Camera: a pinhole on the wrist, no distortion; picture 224 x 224 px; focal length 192.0 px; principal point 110.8 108.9 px. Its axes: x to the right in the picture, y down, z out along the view. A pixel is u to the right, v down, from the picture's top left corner.
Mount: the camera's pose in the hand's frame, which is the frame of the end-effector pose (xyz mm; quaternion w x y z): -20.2 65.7 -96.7 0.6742 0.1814 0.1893 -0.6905
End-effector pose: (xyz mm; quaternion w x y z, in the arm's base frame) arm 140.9 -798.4 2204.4 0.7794 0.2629 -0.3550 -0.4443
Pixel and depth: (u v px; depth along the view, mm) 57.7 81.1 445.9
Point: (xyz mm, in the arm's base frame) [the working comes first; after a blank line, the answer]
In the camera's frame: -123.3 -64.6 445.9

-190.2 -786.1 2355.2
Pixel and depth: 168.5 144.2 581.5
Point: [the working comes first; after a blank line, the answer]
In the camera's frame: 174.8 106.9 581.5

-269.6 -1080.9 2146.9
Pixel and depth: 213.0 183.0 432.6
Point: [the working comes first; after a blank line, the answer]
In the camera's frame: 230.3 167.0 432.6

-111.9 -1104.7 2088.5
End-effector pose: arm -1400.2 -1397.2 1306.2 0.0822 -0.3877 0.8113 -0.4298
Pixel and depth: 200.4 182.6 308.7
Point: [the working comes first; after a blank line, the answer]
In the camera's frame: 144.1 118.5 308.7

-1300.7 -1596.1 1432.1
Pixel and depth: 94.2 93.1 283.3
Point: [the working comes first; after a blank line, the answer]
In the camera's frame: -24.5 -23.3 283.3

-1265.5 -1488.3 1241.6
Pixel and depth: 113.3 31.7 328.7
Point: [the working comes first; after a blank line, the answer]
In the camera's frame: 4.3 -132.2 328.7

-1152.7 -1443.6 1238.2
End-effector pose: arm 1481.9 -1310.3 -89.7 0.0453 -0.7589 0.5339 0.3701
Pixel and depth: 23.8 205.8 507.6
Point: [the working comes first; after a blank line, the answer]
In the camera's frame: -230.0 256.2 507.6

1285.4 -1290.6 -565.0
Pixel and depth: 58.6 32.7 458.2
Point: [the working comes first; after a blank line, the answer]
In the camera's frame: -124.6 -181.8 458.2

1310.7 -964.9 -250.9
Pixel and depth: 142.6 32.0 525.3
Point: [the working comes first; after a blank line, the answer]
In the camera's frame: 87.0 -210.4 525.3

1512.5 -869.5 -265.8
